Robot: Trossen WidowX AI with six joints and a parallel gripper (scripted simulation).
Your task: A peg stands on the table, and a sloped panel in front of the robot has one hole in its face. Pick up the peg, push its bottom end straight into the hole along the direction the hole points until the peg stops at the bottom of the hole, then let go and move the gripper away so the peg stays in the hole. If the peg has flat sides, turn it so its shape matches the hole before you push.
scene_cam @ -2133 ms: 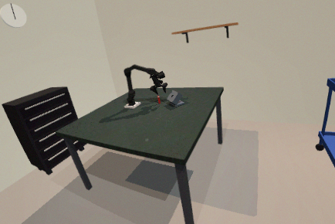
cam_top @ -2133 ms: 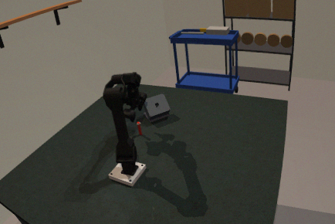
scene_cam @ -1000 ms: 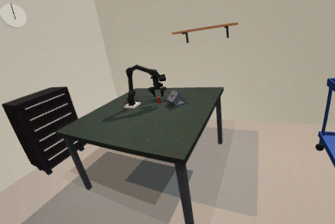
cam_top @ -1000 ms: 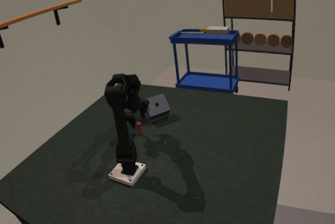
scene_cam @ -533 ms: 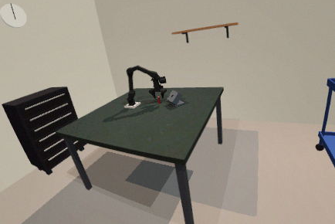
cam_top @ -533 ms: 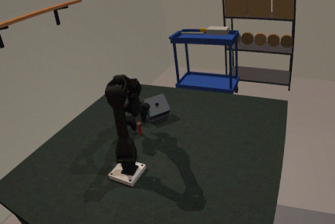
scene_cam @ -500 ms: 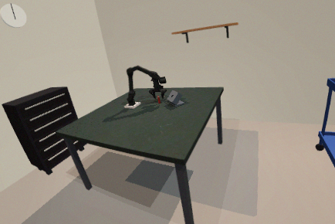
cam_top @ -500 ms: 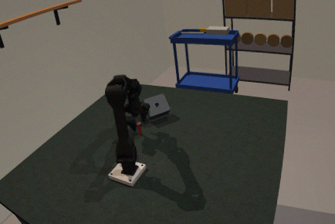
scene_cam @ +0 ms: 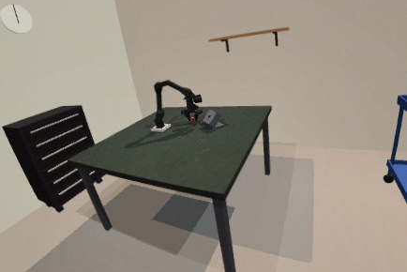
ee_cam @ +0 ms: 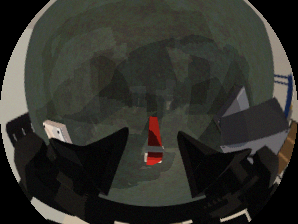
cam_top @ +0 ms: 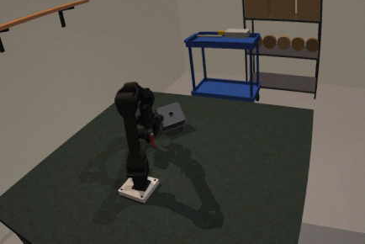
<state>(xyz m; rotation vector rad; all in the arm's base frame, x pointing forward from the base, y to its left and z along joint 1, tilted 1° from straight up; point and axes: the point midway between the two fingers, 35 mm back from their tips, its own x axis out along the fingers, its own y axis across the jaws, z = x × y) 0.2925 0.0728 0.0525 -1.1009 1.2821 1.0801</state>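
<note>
The sloped panel is 180 mm ahead of my gripper tip, 30 mm to the right of it and 30 mm above it. Also, from my gripper tip: red peg (20 mm above).
</note>
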